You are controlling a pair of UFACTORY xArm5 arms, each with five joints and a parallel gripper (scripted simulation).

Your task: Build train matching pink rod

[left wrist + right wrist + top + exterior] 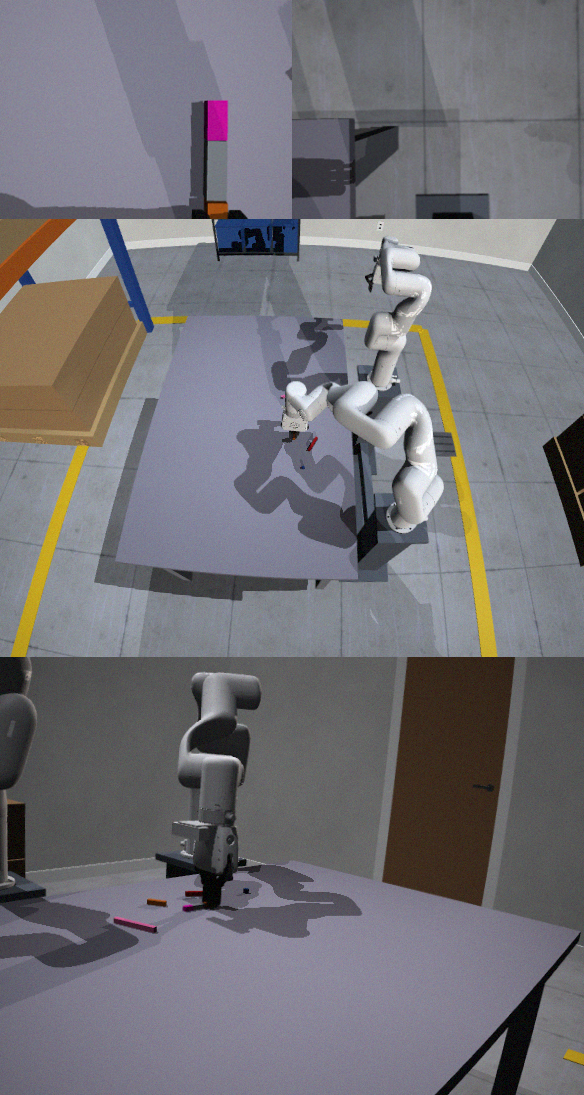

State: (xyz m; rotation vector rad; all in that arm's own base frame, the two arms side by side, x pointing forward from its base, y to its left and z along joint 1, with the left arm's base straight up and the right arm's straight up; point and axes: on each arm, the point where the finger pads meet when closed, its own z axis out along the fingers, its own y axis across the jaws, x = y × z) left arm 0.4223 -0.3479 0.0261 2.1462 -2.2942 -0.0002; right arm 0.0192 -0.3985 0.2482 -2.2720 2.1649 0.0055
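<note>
Right now my left hand is 4 cm to the left of the grey rod and 2 cm above it. Also, from my left hand: blue rod 3 cm behind, 15 cm to the left, 2 cm below; then red rod 8 cm behind, 4 cm to the left, 2 cm below; then magenta rod 1 cm behind, 6 cm to the right, 2 cm below.
</note>
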